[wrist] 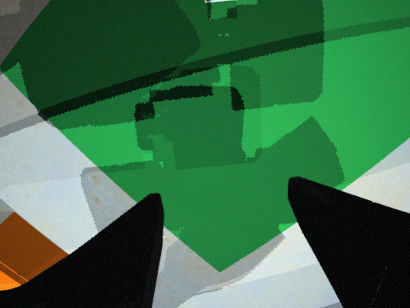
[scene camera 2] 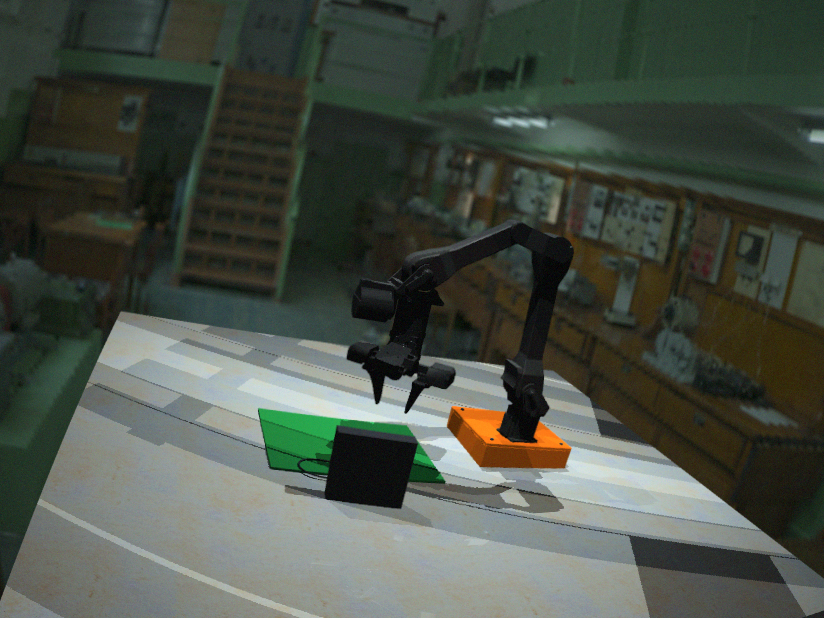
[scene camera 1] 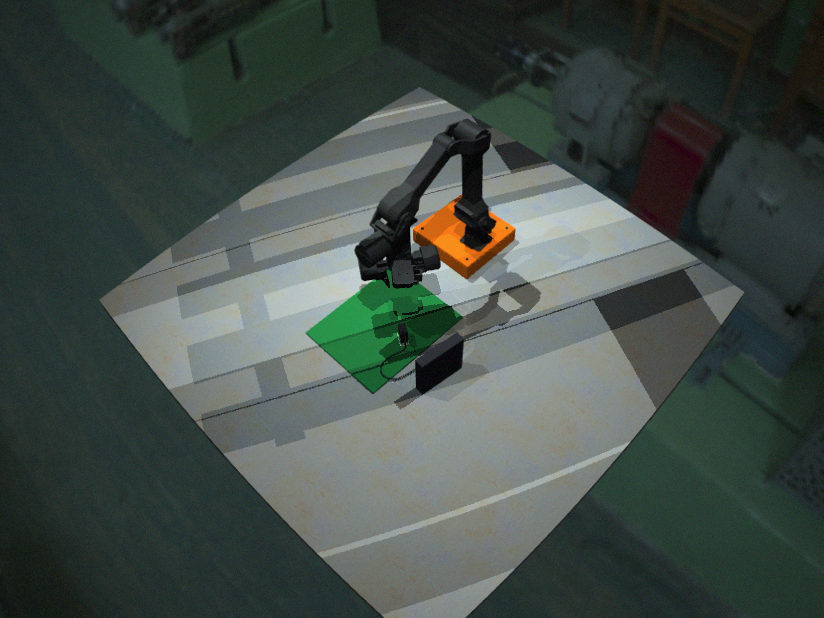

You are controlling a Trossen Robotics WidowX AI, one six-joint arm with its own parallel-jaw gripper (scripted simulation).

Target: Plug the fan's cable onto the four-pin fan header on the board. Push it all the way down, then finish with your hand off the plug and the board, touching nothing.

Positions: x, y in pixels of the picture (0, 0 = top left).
Scene:
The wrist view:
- gripper: 225, 195
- green board: 215, 112
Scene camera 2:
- gripper: 391, 408
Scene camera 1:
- gripper: 400, 284
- black fan box: 444, 360
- green board: 362, 332

